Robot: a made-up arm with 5 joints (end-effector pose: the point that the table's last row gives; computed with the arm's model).
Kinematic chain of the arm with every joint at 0, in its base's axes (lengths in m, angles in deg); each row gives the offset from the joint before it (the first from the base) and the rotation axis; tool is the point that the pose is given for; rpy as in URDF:
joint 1: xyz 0 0 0.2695 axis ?
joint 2: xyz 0 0 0 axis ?
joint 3: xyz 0.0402 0 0.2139 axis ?
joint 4: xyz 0.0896 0 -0.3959 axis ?
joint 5: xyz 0.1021 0 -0.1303 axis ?
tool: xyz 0 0 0 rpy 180 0 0
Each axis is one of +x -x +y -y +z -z.
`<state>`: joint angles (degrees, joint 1 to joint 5).
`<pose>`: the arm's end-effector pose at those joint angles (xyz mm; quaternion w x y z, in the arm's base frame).
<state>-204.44 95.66 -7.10 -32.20 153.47</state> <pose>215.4 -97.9 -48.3 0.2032 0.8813 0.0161 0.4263</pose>
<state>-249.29 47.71 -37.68 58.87 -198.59</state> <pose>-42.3 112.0 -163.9 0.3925 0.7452 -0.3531 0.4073</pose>
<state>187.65 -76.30 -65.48 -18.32 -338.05</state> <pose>74.7 10.0 883.0 0.9523 -0.0215 -0.1714 0.2516</pose>
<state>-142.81 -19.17 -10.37 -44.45 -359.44</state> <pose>-314.1 -238.3 246.7 0.5694 0.2510 -0.7582 0.1947</pose>
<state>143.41 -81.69 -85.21 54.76 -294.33</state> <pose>97.3 -72.2 889.8 0.8031 -0.4346 -0.3503 0.2083</pose>
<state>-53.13 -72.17 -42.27 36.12 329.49</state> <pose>168.2 -224.2 692.2 0.4211 0.7603 -0.1521 0.4706</pose>
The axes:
joint 1: +z
joint 2: +y
joint 3: +y
joint 4: +y
joint 5: -z

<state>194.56 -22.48 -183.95 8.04 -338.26</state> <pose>425.0 110.4 888.6 0.9380 0.0100 0.1595 0.3075</pose>
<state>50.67 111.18 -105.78 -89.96 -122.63</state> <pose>238.5 291.0 -158.6 0.3952 0.0432 0.7386 0.5444</pose>
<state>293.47 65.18 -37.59 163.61 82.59</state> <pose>12.8 -29.6 78.1 0.1390 -0.0260 0.0941 -0.9855</pose>
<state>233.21 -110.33 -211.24 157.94 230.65</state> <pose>270.5 361.7 20.8 0.7792 0.1423 0.0032 -0.6103</pose>
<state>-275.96 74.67 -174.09 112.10 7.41</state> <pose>68.9 660.2 290.9 0.0791 0.7798 0.6162 -0.0771</pose>
